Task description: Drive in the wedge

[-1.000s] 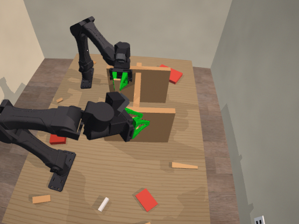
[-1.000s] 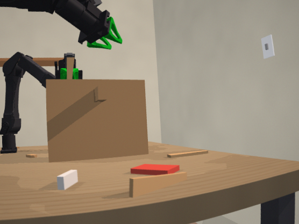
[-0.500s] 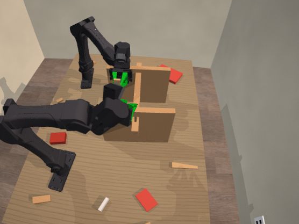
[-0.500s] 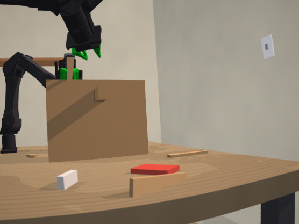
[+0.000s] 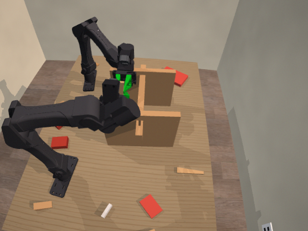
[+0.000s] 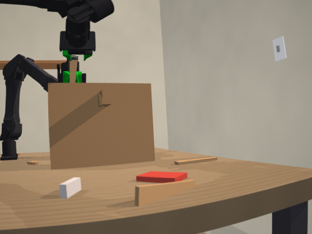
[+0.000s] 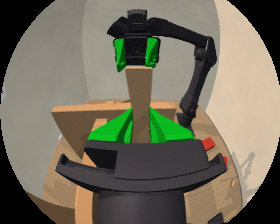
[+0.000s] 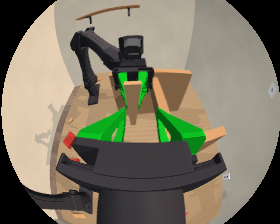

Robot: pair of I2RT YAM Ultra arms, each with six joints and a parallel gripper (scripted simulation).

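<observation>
The light wooden rail is 90 mm below my left hand, 80 mm ahead of it and 50 mm to the left of it. Also, from my left hand: white block (410 mm to the right, 280 mm below, 50 mm behind).
</observation>
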